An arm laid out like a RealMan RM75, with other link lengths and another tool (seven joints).
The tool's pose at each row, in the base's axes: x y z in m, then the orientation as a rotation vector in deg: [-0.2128, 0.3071, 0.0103, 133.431, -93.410, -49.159]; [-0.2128, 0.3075, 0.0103, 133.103, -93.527, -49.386]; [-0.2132, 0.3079, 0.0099, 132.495, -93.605, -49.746]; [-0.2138, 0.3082, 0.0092, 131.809, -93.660, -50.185]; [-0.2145, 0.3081, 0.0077, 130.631, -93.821, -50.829]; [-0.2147, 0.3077, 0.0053, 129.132, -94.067, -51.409]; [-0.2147, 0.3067, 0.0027, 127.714, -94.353, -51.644]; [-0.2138, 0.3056, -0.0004, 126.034, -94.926, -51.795]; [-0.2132, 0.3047, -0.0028, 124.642, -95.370, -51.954]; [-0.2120, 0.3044, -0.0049, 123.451, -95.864, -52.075]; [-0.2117, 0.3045, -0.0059, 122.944, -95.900, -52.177]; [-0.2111, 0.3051, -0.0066, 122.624, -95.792, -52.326]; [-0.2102, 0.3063, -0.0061, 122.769, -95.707, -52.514]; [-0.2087, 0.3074, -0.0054, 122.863, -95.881, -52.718]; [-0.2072, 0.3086, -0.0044, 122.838, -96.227, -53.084]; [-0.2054, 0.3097, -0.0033, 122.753, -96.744, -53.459]
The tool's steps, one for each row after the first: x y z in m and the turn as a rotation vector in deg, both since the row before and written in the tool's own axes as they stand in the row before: [-0.0004, -0.0002, 0.0001, -0.174, -0.124, 0.203]; [-0.0003, 0.0000, 0.0006, -0.394, -0.142, 0.333]; [-0.0002, 0.0000, 0.0010, -0.468, -0.174, 0.360]; [0.0005, -0.0001, 0.0016, -0.744, -0.255, 0.658]; [0.0012, -0.0009, 0.0020, -0.878, -0.187, 0.890]; [0.0018, -0.0009, 0.0019, -0.742, 0.007, 0.914]; [0.0022, -0.0019, 0.0017, -0.708, -0.004, 1.191]; [0.0017, -0.0015, 0.0014, -0.604, -0.024, 0.974]; [0.0011, -0.0020, 0.0008, -0.439, -0.062, 0.877]; [0.0003, -0.0008, 0.0006, -0.301, 0.007, 0.305]; [-0.0003, -0.0010, 0.0003, -0.286, -0.001, 0.132]; [-0.0012, -0.0008, -0.0008, 0.000, -0.119, -0.154]; [-0.0011, -0.0011, -0.0013, 0.126, -0.225, -0.036]; [-0.0012, -0.0009, -0.0015, 0.131, -0.383, 0.065]; [-0.0012, -0.0011, -0.0018, 0.201, -0.447, 0.157]
